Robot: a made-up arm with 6 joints. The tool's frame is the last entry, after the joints.
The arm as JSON. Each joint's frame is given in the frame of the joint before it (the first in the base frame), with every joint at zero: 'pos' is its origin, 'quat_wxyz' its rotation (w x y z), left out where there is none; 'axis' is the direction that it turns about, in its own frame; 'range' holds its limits. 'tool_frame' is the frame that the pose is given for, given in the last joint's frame.
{
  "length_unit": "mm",
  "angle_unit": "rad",
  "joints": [
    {
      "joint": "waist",
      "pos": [
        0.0,
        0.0,
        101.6
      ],
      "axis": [
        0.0,
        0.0,
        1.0
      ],
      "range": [
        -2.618,
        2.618
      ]
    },
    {
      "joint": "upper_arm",
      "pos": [
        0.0,
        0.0,
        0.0
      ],
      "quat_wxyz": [
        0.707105,
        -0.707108,
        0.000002,
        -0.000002
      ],
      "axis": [
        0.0,
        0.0,
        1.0
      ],
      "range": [
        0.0,
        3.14
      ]
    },
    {
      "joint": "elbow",
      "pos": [
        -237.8,
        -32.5,
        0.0
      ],
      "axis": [
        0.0,
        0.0,
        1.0
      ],
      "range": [
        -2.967,
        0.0
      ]
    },
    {
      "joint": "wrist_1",
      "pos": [
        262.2,
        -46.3,
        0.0
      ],
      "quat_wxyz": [
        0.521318,
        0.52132,
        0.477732,
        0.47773
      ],
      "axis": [
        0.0,
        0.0,
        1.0
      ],
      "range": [
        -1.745,
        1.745
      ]
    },
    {
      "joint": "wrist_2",
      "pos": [
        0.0,
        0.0,
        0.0
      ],
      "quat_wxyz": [
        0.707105,
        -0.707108,
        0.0,
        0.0
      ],
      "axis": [
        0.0,
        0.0,
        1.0
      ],
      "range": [
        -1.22,
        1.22
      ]
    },
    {
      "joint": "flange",
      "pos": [
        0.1,
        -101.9,
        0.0
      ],
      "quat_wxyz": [
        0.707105,
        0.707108,
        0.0,
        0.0
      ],
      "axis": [
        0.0,
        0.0,
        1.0
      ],
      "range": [
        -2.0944,
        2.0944
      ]
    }
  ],
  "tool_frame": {
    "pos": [
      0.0,
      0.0,
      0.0
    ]
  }
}
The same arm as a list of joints. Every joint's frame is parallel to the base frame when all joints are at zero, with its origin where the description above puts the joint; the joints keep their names.
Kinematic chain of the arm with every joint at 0, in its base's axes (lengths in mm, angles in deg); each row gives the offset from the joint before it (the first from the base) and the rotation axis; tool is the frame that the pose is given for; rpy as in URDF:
waist: xyz 0 0 101.6 axis +z
upper_arm: xyz 0 0 0 axis +y
elbow: xyz -237.8 0 32.5 axis +y
wrist_1: xyz 262.2 0 46.3 axis 0.9962 0 0.0871
wrist_2: xyz 0 0 0 axis +y
flange: xyz 101.5 0 8.8 axis 0.9962 0 0.0871
tool: xyz 0 0 0 rpy 0 85 0
Joint limits (deg, base to tool): -150..150 0..179.91 -170..0 -99.98..99.98 -69.9..69.9 -120..120

